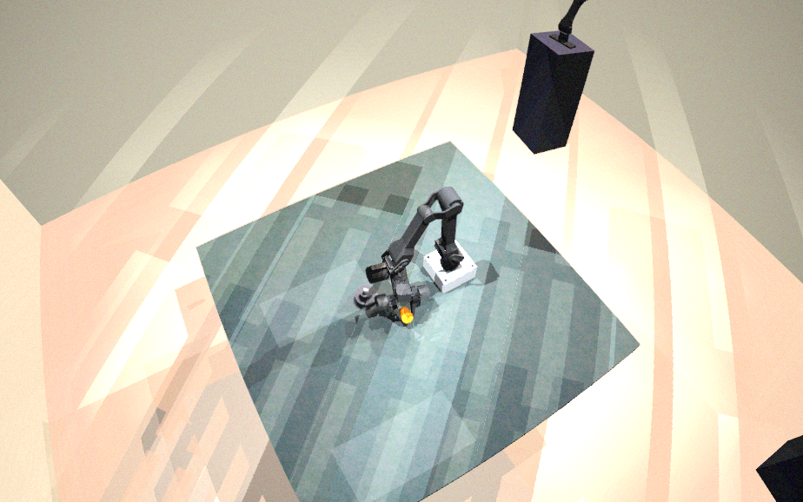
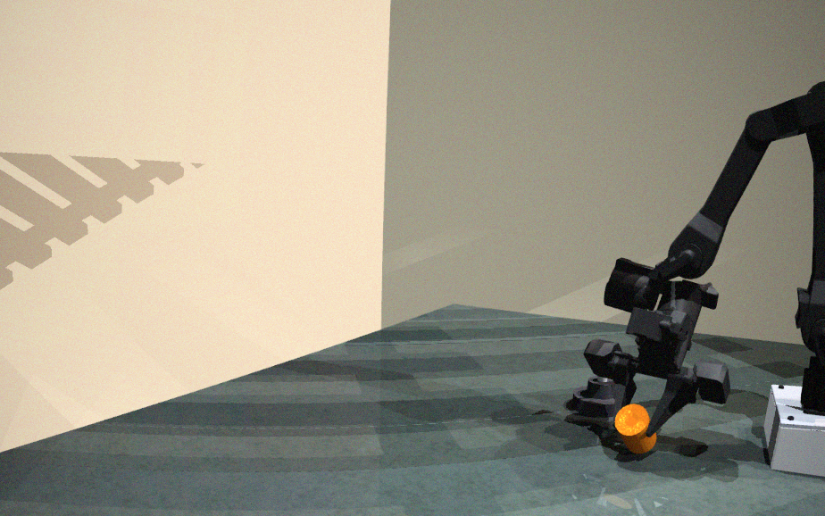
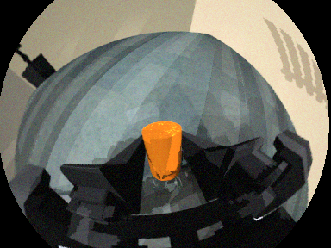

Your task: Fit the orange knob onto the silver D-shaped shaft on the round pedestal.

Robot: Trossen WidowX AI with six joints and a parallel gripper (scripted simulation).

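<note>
Now: gripper tip 150 mm to the left of the dark round pedestal, 90 mm short of it and 10 mm above it. Also, from my gripper tip: orange knob 10 mm to the right, 10 mm above.
</note>
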